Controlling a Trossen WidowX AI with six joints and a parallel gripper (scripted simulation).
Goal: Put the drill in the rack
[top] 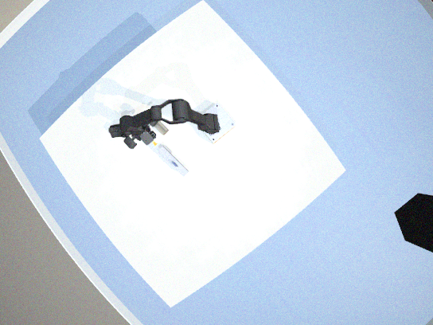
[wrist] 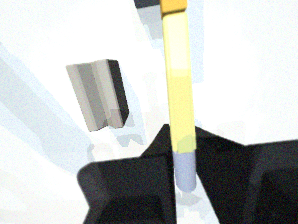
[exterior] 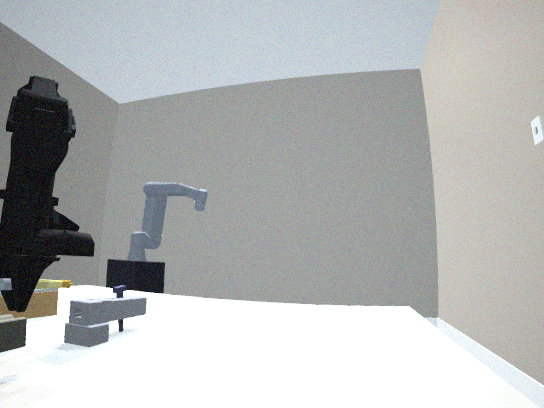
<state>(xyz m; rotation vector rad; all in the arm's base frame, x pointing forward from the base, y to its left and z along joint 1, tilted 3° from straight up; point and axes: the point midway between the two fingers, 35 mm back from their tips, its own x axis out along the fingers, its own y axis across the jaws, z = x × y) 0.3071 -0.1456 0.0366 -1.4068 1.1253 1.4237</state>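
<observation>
My gripper tip is 80 mm past the grey-tan rack piece, 40 mm above it and 10 mm to the right of it. From my gripper tip the other things lie so: thin dark blue pin (210 mm to the left, 50 mm behind, 10 mm below); light grey block (190 mm to the left, 50 mm behind, 30 mm below).
</observation>
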